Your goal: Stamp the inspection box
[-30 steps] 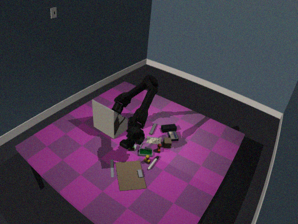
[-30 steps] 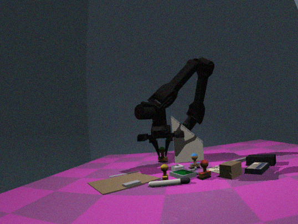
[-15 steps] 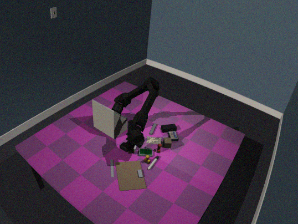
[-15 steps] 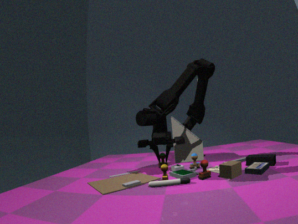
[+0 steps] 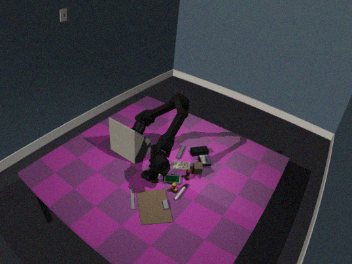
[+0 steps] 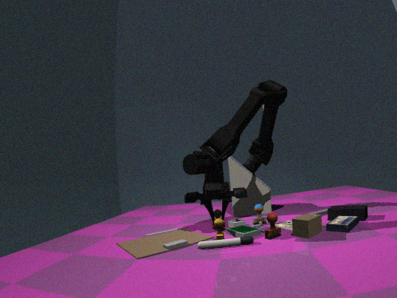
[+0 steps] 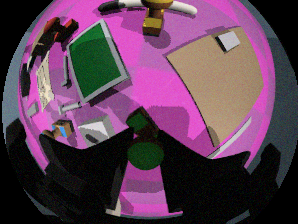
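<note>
Now: the green-knobbed stamp 10 mm below my gripper tip. Round my gripper tip: green ink pad 70 mm to the left, 70 mm ahead, 20 mm below; grey box 60 mm to the left, 30 mm behind, 10 mm below; yellow-knobbed stamp 120 mm ahead, 10 mm to the left, 10 mm below.
</note>
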